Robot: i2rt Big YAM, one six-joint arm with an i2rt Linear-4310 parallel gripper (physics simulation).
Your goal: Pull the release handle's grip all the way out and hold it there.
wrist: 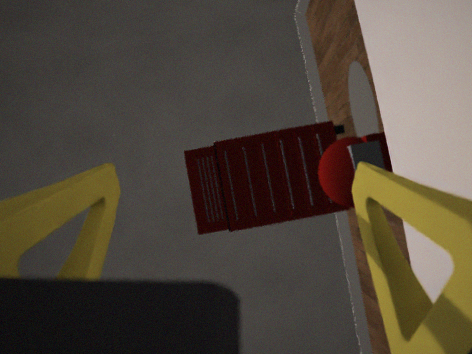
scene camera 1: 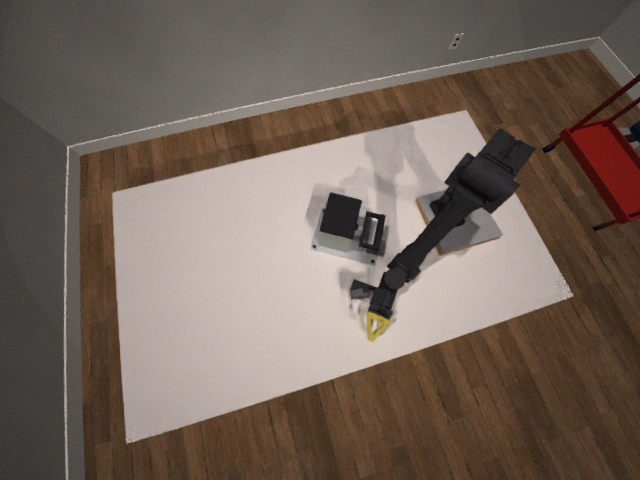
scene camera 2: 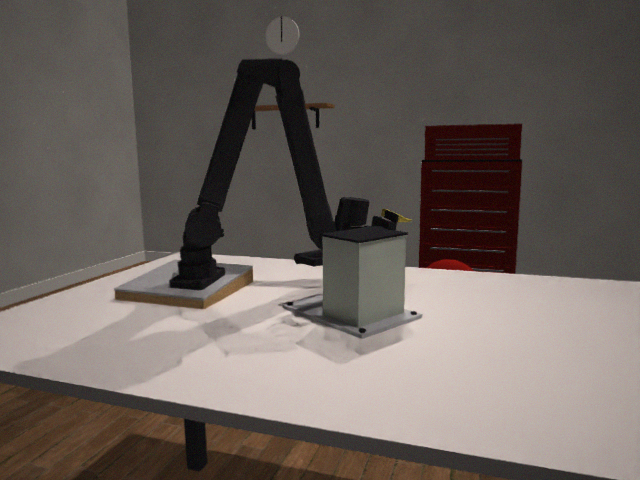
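Note:
The release handle's grip, a black rectangular loop (scene camera 1: 381, 232) (scene camera 2: 309, 257), stands out from the side of a grey-green box with a black lid (scene camera 1: 341, 214) (scene camera 2: 364, 279). The box stands on a bolted grey plate (scene camera 1: 343, 252) (scene camera 2: 310, 307). How far out the grip is, I cannot tell. My gripper (scene camera 1: 372, 338) (wrist: 235, 176) is open and empty, apart from the handle and beyond the box, with its fingers pointing away from it. In scene camera 2 one yellow finger (scene camera 2: 397, 215) shows above the lid; the other is hidden. The handle does not show in the wrist view.
My arm rises from a grey-topped wooden base (scene camera 1: 478, 235) (scene camera 2: 149, 281) on the white table (scene camera 1: 217, 310) (scene camera 2: 491, 372). Off the table are a red drawer cabinet (scene camera 2: 470, 206) (wrist: 270, 177), a red cart (scene camera 1: 602, 165) and a red round object (scene camera 2: 449, 265) (wrist: 336, 172).

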